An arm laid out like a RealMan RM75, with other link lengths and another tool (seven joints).
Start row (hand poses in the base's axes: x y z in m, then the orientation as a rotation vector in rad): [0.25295, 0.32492, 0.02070, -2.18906, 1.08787, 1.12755]
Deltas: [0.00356, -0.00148, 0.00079, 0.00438, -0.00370, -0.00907]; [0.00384, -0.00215, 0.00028, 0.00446, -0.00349, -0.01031]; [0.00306, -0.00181, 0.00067, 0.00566, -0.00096, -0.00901]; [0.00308, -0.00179, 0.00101, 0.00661, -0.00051, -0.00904]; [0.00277, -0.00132, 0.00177, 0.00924, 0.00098, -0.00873]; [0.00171, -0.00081, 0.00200, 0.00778, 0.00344, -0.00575]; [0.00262, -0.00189, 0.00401, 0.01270, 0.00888, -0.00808]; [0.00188, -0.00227, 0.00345, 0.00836, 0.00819, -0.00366]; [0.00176, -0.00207, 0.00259, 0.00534, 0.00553, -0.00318]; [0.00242, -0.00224, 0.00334, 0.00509, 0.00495, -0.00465]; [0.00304, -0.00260, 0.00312, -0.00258, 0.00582, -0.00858]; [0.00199, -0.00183, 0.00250, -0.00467, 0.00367, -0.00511]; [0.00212, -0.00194, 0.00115, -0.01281, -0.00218, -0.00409]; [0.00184, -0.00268, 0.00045, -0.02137, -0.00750, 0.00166]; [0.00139, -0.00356, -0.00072, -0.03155, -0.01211, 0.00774]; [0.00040, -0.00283, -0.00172, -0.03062, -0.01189, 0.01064]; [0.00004, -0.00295, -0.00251, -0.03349, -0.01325, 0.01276]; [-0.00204, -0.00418, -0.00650, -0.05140, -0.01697, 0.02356]
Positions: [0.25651, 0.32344, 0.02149, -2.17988, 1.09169, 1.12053]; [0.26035, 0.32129, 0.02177, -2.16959, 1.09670, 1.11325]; [0.26341, 0.31948, 0.02244, -2.15855, 1.10055, 1.10996]; [0.26649, 0.31769, 0.02345, -2.14661, 1.10385, 1.10749]; [0.26926, 0.31637, 0.02522, -2.13241, 1.10542, 1.10776]; [0.27097, 0.31556, 0.02722, -2.12083, 1.10637, 1.11176]; [0.27359, 0.31367, 0.03123, -2.10184, 1.10811, 1.12264]; [0.27547, 0.31140, 0.03468, -2.08980, 1.10875, 1.13324]; [0.27723, 0.30933, 0.03727, -2.08133, 1.11005, 1.13993]; [0.27965, 0.30709, 0.04061, -2.07209, 1.11261, 1.14514]; [0.28269, 0.30449, 0.04373, -2.06526, 1.12522, 1.14692]; [0.28468, 0.30266, 0.04623, -2.06346, 1.13531, 1.14714]; [0.28680, 0.30072, 0.04738, -2.07061, 1.14819, 1.13824]; [0.28864, 0.29804, 0.04783, -2.09055, 1.16011, 1.12272]; [0.29003, 0.29448, 0.04711, -2.12445, 1.17225, 1.10057]; [0.29043, 0.29165, 0.04539, -2.15981, 1.18086, 1.07977]; [0.29047, 0.28870, 0.04288, -2.19935, 1.18887, 1.05659]; [0.28843, 0.28452, 0.03638, -2.26218, 1.19821, 1.02550]
